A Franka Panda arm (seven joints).
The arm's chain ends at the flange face. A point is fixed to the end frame.
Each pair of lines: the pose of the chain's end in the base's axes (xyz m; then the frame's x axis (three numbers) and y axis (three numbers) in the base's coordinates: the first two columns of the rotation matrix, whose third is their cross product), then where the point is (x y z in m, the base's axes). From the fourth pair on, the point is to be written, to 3 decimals.
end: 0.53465 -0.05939 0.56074 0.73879 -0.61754 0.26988 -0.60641 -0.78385 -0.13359
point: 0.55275 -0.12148 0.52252
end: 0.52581 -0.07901 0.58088 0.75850 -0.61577 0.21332 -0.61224 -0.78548 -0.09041
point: 0.54123 -0.14096 0.54129
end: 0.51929 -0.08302 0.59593 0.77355 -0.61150 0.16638 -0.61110 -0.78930 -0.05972
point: 0.53285 -0.14466 0.55518
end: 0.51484 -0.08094 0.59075 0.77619 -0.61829 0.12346 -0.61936 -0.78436 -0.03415
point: 0.526 -0.142 0.549
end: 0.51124 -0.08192 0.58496 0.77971 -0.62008 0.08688 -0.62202 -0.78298 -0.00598
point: 0.520 -0.143 0.543
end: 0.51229 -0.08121 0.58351 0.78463 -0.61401 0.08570 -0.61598 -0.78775 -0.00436
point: 0.522 -0.143 0.541
